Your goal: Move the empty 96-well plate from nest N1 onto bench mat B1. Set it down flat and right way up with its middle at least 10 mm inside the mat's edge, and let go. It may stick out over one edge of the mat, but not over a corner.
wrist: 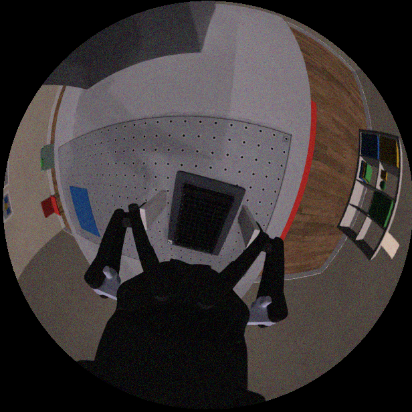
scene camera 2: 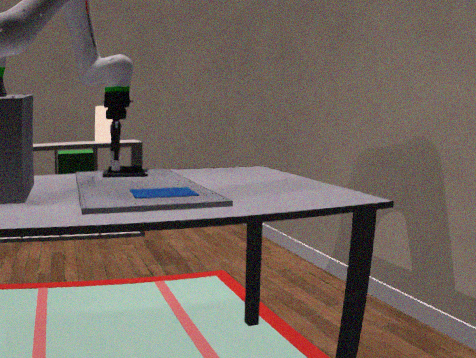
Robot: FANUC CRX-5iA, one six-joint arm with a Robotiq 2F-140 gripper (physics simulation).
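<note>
The dark 96-well plate sits in the dark nest N1, its grid of wells facing up. In the scene view the plate cannot be told apart from the nest. Bench mat B1 is a flat blue rectangle, nearer the scene camera than the nest and left of it in the wrist view. My gripper is open and empty, pointing down over the nest. In the wrist view, one pale finger pad shows on each side of the plate, apart from it. Their exact height is unclear.
The nest and mat are on a grey perforated board on the table. A tall grey block stands at the left of the scene view. A shelf unit with coloured bins stands beyond the table.
</note>
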